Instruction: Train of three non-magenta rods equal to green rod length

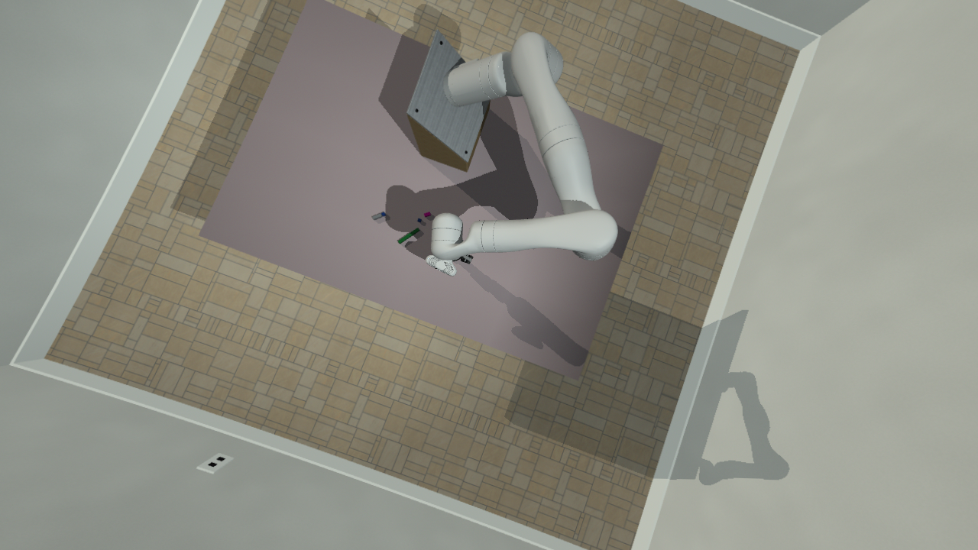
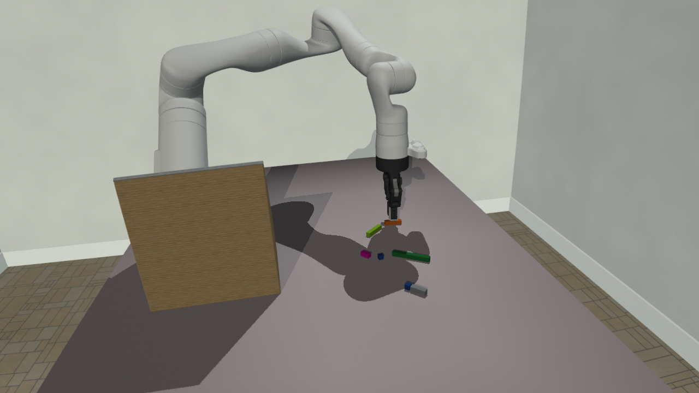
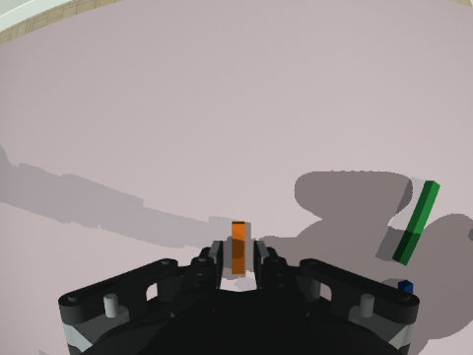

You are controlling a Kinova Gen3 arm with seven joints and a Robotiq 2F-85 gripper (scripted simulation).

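Right now my hand is 30 mm above the orange rod. Round my hand: magenta rod: 90 mm behind, 130 mm to the right, 30 mm below; green rod: 10 mm behind, 160 mm to the right, 30 mm below; lime rod: 50 mm behind, 30 mm to the right, 30 mm below.
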